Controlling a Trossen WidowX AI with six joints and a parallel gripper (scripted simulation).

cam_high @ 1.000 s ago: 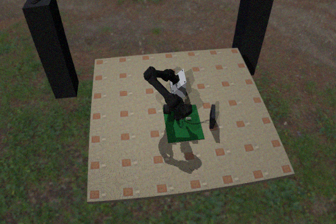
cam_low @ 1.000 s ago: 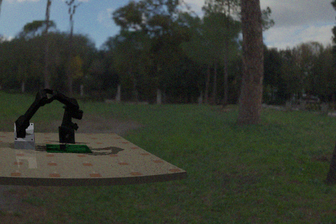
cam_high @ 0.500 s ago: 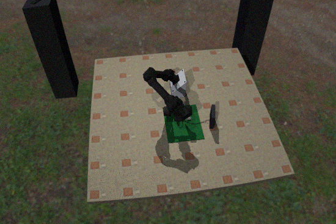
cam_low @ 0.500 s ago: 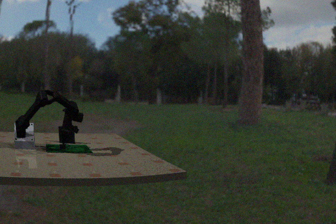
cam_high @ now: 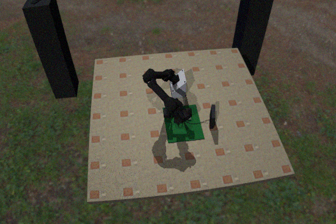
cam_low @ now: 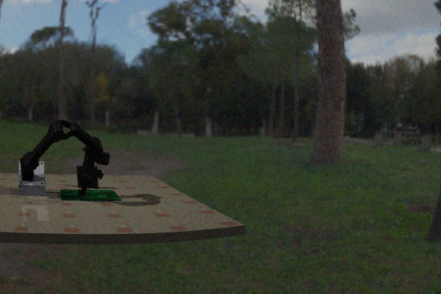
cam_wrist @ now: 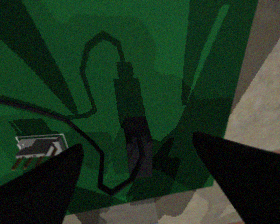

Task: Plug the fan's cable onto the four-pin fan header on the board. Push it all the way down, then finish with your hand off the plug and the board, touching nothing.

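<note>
My gripper tip is 1 cm past the dark plug. From my gripper tip the other things lie so: black fan (4 cm ahead, 22 cm to the left, 4 cm above); then green board (3 cm ahead, 4 cm to the left, 4 cm below).
</note>
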